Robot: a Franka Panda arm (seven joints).
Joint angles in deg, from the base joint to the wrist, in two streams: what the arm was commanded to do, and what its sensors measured. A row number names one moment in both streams.
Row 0, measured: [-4.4, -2.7, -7.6, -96.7, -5.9, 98.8, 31.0]
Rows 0 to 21, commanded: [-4.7, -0.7, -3.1, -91.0, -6.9, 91.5, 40.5]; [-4.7, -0.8, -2.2, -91.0, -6.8, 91.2, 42.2]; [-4.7, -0.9, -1.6, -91.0, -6.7, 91.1, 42.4]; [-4.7, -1.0, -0.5, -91.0, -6.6, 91.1, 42.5]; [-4.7, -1.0, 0.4, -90.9, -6.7, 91.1, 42.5]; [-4.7, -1.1, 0.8, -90.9, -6.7, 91.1, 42.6]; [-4.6, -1.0, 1.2, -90.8, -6.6, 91.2, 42.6]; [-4.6, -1.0, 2.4, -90.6, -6.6, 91.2, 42.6]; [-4.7, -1.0, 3.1, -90.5, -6.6, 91.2, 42.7]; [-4.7, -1.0, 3.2, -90.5, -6.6, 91.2, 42.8]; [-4.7, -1.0, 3.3, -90.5, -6.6, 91.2, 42.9]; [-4.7, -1.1, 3.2, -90.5, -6.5, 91.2, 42.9]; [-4.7, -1.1, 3.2, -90.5, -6.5, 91.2, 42.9]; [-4.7, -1.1, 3.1, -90.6, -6.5, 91.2, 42.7]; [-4.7, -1.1, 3.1, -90.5, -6.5, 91.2, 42.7]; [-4.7, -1.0, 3.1, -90.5, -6.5, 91.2, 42.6]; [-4.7, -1.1, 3.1, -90.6, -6.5, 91.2, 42.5]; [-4.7, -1.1, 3.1, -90.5, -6.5, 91.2, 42.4]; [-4.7, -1.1, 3.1, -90.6, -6.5, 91.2, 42.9]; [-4.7, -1.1, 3.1, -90.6, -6.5, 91.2, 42.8]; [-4.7, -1.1, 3.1, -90.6, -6.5, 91.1, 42.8]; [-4.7, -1.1, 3.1, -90.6, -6.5, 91.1, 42.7]
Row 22, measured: [-4.4, -1.5, 2.6, -91.9, -5.9, 92.7, 42.1]
